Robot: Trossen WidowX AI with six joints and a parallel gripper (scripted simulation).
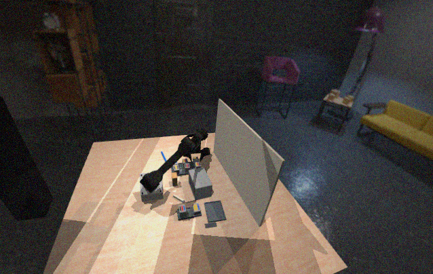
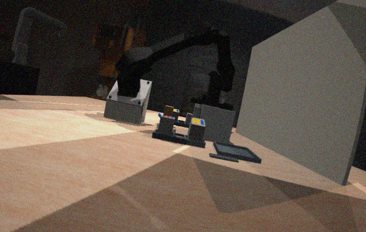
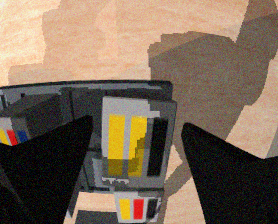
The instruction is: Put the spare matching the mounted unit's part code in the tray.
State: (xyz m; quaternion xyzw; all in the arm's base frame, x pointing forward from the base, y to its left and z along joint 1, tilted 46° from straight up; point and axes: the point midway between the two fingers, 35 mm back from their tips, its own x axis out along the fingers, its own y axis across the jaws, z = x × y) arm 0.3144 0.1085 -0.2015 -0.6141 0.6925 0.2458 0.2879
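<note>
Now: the grey spare 2 cm above my gripper tip. From my gripper tip the other things lie so: grey mounted unit: 3 cm behind, 23 cm to the right, 2 cm above; then blue pen: 21 cm behind, 13 cm to the left, 2 cm below; then brown block: 18 cm behind, 15 cm to the right, 1 cm above.
</note>
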